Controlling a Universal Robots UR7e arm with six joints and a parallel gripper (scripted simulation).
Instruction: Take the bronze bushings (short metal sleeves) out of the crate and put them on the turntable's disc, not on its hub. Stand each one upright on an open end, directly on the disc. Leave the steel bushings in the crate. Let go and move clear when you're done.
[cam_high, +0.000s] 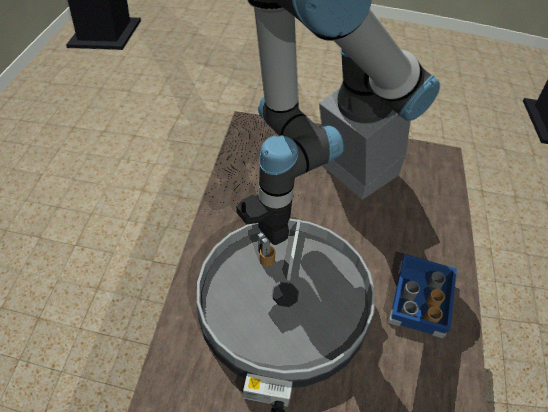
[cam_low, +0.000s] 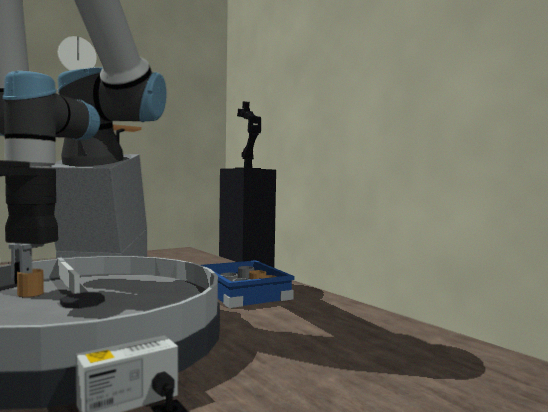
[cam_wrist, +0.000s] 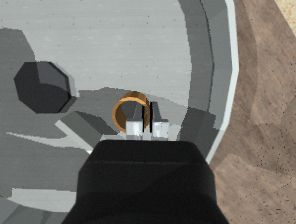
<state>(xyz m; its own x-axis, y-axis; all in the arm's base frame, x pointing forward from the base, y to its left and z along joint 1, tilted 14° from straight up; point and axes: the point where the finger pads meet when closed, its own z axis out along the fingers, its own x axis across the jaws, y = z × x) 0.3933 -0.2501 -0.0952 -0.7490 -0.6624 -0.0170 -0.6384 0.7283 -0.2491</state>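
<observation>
Right now the blue crate is 420 mm to the left of my hand, 70 mm below it and 50 mm ahead of it. The rest, counted from my hand: grey turntable disc (110 mm ahead, 60 mm to the left, 40 mm below).
</observation>
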